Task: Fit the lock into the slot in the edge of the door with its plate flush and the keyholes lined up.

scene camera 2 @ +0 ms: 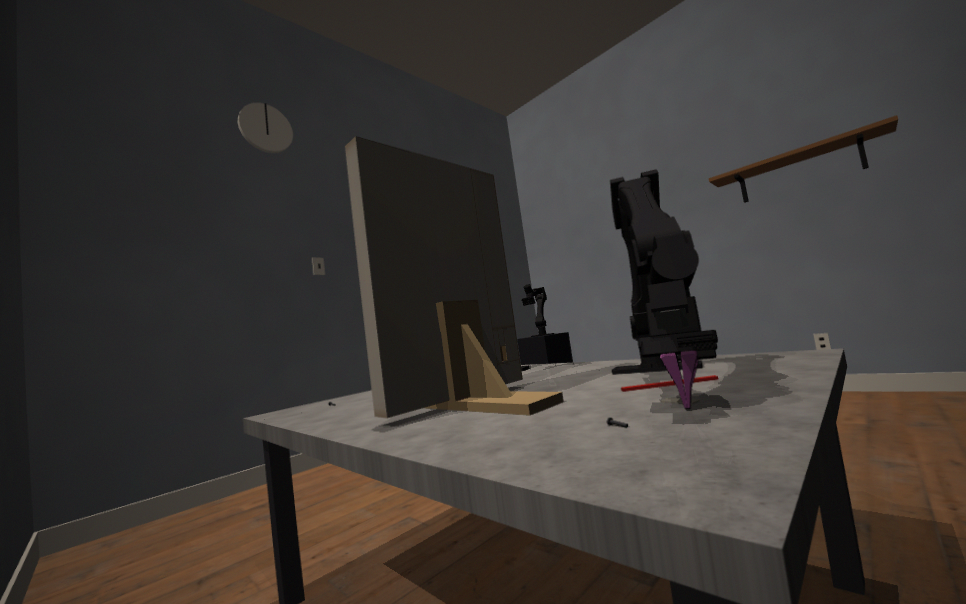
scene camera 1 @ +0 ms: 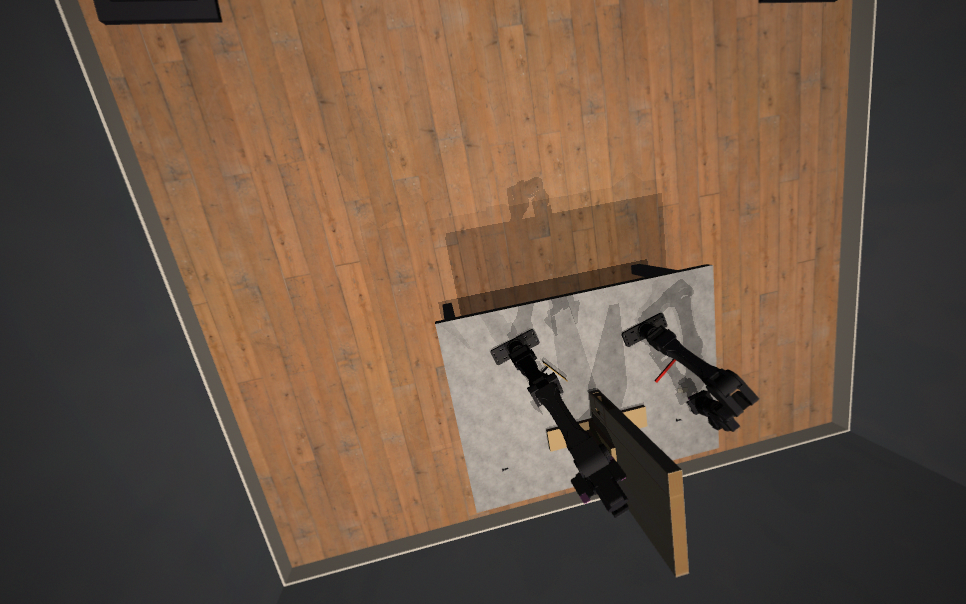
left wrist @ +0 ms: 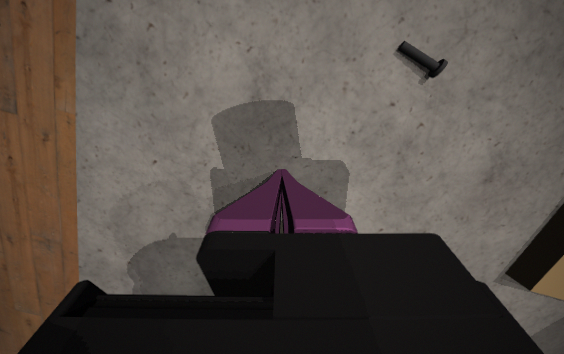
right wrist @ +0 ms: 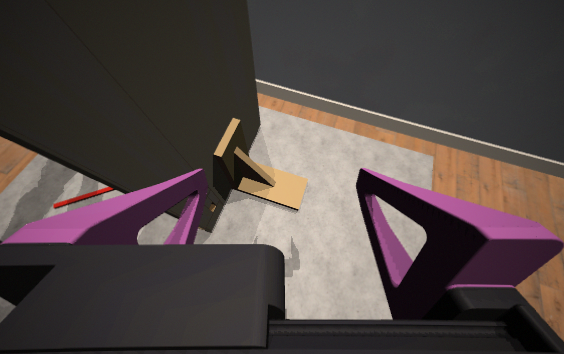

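Pixels of known places: left gripper, fingertip midpoint: [scene camera 2: 687, 409] [scene camera 1: 688, 398] [left wrist: 281, 176]; right gripper, fingertip midpoint: [right wrist: 281, 177]; left arm's base, origin of the base link: [scene camera 2: 656, 369] [scene camera 1: 643, 329]; right arm's base, origin of the base link: [scene camera 1: 514, 346].
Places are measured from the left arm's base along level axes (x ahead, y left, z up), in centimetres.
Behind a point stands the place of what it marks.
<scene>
The dark door [scene camera 1: 644, 484] {x 27.3, y -37.3, z 40.7 cm} [scene camera 2: 427, 270] {x 38.2, y -35.8, z 28.6 cm} [right wrist: 125, 90] {x 21.0, y -35.5, z 44.3 cm} stands upright on the table. A small rectangular opening [scene camera 2: 503, 353] {x 18.4, y -31.2, z 8.9 cm} [right wrist: 213, 206] {x 18.9, y -34.4, z 7.2 cm} shows low in its face, close to one edge. My left gripper [scene camera 2: 687, 407] {x 41.7, y 7.8, z 0.1 cm} [left wrist: 281, 176] {x 41.7, y 7.8, z 0.1 cm} is shut, its tips meeting just above the table; I see nothing held between them. A small pale patch lies behind and below its fingertips in scene camera 2, too unclear to name. A thin pale piece [scene camera 1: 554, 368] {x -4.0, y -42.8, z 1.2 cm} lies beside the right arm's base; I cannot tell if it is the lock. My right gripper [right wrist: 281, 177] {x 10.7, y -51.6, z 48.7 cm} is open and empty, high beside the door.
Wooden brackets [scene camera 1: 634, 416] {x 35.0, y -19.2, z 1.8 cm} [scene camera 2: 544, 401] {x 38.6, y -14.3, z 1.3 cm} [right wrist: 282, 187] {x 27.2, y -52.1, z 1.8 cm} stand at the door's foot. A red rod [scene camera 1: 665, 370] {x 22.5, y 2.2, z 0.6 cm} [scene camera 2: 669, 383] {x 22.4, y 4.4, z 0.4 cm} [right wrist: 85, 197] {x 21.2, y 4.7, z 0.5 cm} lies near the left arm. One dark bolt [scene camera 1: 678, 419] {x 49.3, y -0.5, z 0.5 cm} [scene camera 2: 616, 422] {x 49.6, y -0.3, z 0.5 cm} [left wrist: 420, 56] {x 49.5, y 0.0, z 0.6 cm} lies near the left gripper, another [scene camera 1: 505, 469] {x 28.4, y -81.0, z 0.5 cm} [scene camera 2: 331, 403] {x 28.7, y -81.3, z 0.6 cm} across the door.
</scene>
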